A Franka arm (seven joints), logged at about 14 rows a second.
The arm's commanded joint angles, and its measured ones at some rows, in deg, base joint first. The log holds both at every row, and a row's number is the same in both.
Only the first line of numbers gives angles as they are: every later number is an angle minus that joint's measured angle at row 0.
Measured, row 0: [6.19 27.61 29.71 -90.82 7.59 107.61 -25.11]
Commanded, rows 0 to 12: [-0.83 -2.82 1.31 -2.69 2.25 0.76 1.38]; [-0.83 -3.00 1.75 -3.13 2.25 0.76 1.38]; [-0.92 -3.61 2.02 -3.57 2.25 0.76 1.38]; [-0.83 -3.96 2.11 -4.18 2.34 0.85 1.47]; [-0.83 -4.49 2.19 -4.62 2.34 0.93 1.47]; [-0.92 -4.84 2.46 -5.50 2.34 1.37 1.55]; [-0.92 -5.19 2.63 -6.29 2.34 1.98 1.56]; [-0.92 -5.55 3.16 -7.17 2.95 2.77 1.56]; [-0.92 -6.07 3.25 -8.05 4.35 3.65 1.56]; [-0.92 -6.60 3.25 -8.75 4.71 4.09 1.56]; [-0.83 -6.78 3.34 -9.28 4.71 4.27 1.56]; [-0.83 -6.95 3.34 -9.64 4.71 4.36 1.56]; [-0.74 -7.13 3.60 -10.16 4.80 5.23 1.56]
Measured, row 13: [-0.04 -4.62 2.55 -6.67 2.95 3.17 0.58]
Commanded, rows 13 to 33: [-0.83 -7.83 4.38 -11.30 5.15 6.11 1.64]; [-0.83 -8.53 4.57 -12.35 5.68 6.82 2.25]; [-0.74 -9.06 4.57 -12.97 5.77 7.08 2.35]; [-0.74 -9.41 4.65 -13.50 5.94 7.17 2.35]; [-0.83 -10.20 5.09 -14.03 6.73 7.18 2.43]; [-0.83 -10.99 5.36 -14.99 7.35 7.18 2.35]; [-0.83 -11.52 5.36 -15.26 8.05 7.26 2.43]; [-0.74 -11.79 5.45 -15.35 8.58 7.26 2.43]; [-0.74 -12.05 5.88 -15.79 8.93 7.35 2.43]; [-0.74 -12.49 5.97 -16.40 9.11 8.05 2.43]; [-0.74 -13.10 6.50 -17.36 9.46 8.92 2.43]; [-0.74 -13.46 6.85 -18.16 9.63 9.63 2.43]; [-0.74 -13.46 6.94 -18.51 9.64 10.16 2.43]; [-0.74 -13.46 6.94 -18.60 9.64 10.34 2.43]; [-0.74 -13.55 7.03 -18.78 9.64 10.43 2.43]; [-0.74 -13.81 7.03 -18.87 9.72 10.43 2.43]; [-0.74 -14.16 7.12 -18.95 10.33 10.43 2.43]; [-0.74 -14.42 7.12 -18.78 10.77 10.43 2.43]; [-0.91 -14.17 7.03 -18.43 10.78 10.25 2.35]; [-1.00 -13.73 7.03 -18.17 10.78 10.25 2.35]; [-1.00 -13.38 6.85 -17.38 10.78 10.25 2.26]
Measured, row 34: [-0.55 -11.91 5.23 -16.52 7.52 10.41 1.60]
